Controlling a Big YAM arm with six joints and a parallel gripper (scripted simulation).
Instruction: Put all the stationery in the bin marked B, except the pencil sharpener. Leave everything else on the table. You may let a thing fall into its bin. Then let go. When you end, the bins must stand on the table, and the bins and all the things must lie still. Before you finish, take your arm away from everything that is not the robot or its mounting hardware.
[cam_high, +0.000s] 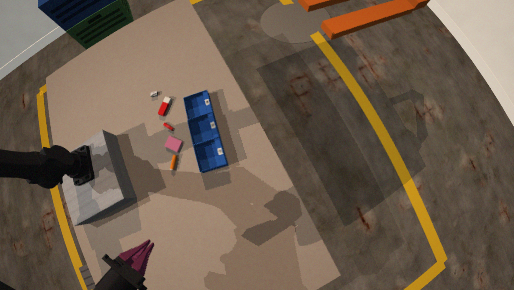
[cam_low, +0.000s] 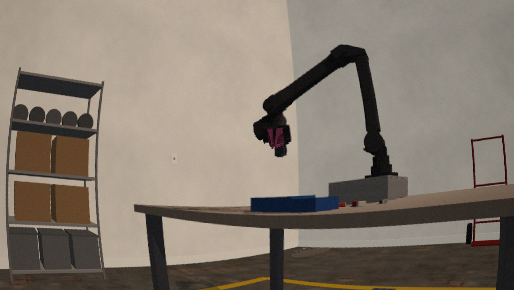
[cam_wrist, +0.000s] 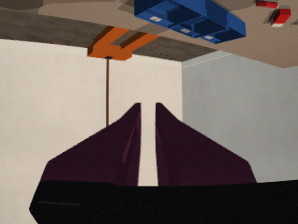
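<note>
Now: the joined blue bins 180 mm ahead of my hand, 270 mm to the left of it and 200 mm below it. The rest, counted from my hand: pink eraser block 70 mm ahead, 270 mm to the left, 210 mm below; orange stick 50 mm ahead, 210 mm to the left, 210 mm below; small red piece 70 mm ahead, 330 mm to the left, 210 mm below.
</note>
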